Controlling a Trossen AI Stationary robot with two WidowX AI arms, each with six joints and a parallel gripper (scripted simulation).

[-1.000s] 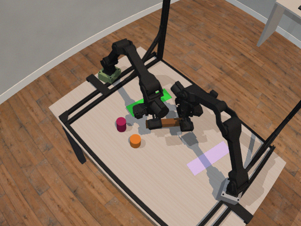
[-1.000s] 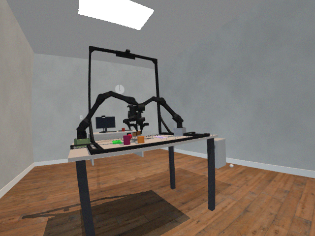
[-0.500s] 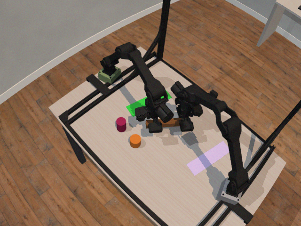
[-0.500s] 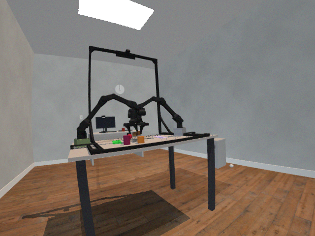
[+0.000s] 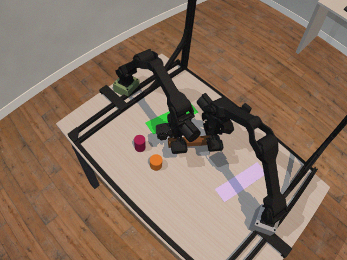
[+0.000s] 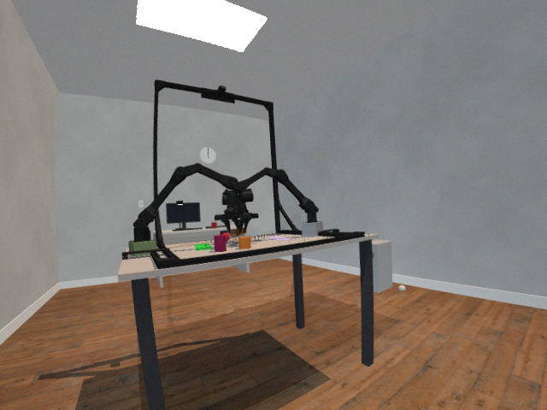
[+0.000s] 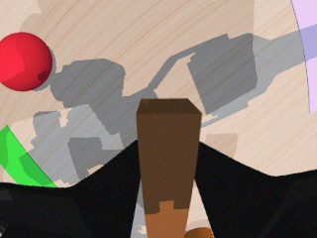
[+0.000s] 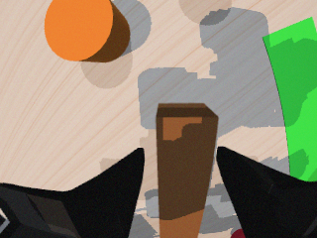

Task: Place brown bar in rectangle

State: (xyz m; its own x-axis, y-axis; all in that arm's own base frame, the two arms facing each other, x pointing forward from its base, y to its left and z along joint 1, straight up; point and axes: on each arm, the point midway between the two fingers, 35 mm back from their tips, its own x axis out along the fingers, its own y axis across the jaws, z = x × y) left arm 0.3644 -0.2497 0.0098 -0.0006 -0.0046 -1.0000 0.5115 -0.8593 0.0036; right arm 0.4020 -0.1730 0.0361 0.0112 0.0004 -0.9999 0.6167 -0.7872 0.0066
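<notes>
My right gripper is now 6 cm past the brown bar, 4 cm to the right of it and 3 cm above it. Round my right hand: green rectangle (11 cm behind, 14 cm to the right, 10 cm below); maroon cylinder (11 cm ahead, 11 cm to the right, 6 cm below); orange cylinder (11 cm ahead, 1 cm to the left, 7 cm below).
The brown bar lies 6 cm ahead of my left hand, 4 cm to the right of it and 3 cm below it. The rest, counted from my left hand: lavender rectangle 23 cm to the left, 9 cm below; then red ball 12 cm behind, 7 cm to the right, 7 cm below; then green rectangle 23 cm to the right, 9 cm below, 1 cm ahead.
</notes>
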